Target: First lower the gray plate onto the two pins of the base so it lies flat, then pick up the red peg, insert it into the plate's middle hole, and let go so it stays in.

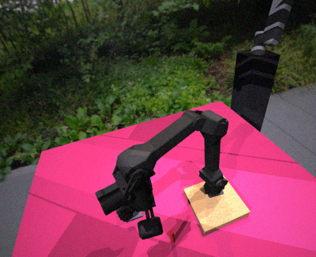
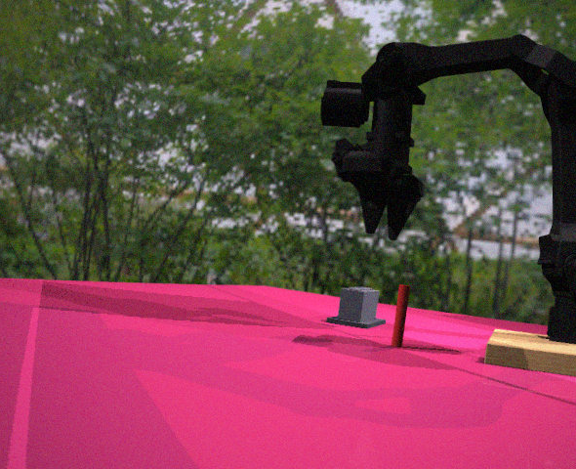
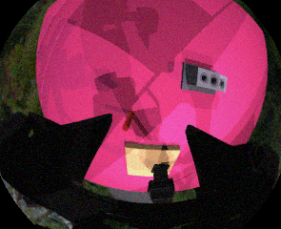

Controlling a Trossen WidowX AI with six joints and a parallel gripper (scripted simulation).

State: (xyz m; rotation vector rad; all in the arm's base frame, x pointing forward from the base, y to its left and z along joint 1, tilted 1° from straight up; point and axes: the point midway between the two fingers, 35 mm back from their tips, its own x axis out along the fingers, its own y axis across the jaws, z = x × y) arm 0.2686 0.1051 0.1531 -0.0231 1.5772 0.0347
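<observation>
Right now the red peg is 6 cm behind my gripper tip, 4 cm to the left of it and 10 cm below it. The rest, counted from my gripper tip: gray plate (8 cm ahead, 14 cm to the right, 10 cm below); then base (8 cm ahead, 14 cm to the right, 13 cm below).
</observation>
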